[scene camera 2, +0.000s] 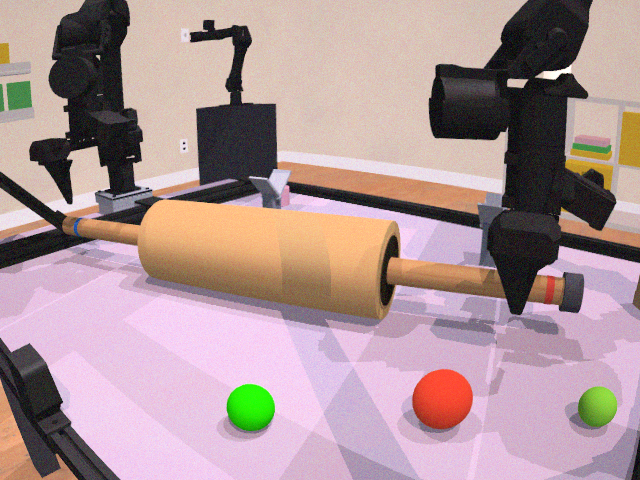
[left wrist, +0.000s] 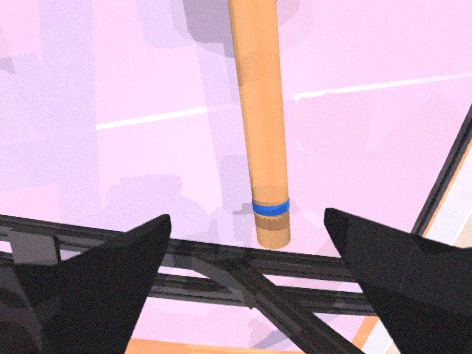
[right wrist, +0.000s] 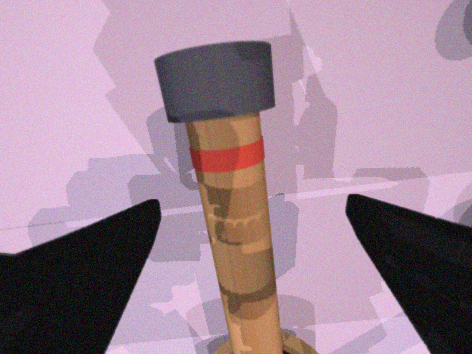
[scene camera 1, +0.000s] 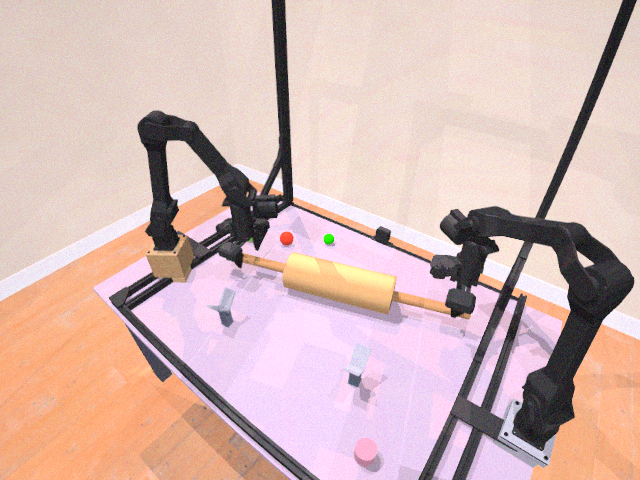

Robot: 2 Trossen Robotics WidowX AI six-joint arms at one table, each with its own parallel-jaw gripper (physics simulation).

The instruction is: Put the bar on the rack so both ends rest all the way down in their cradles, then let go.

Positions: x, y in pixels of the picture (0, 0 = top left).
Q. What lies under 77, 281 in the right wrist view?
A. My right gripper.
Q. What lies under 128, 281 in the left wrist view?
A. My left gripper.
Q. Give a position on a wooden rolling pin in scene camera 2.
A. At 351, 265
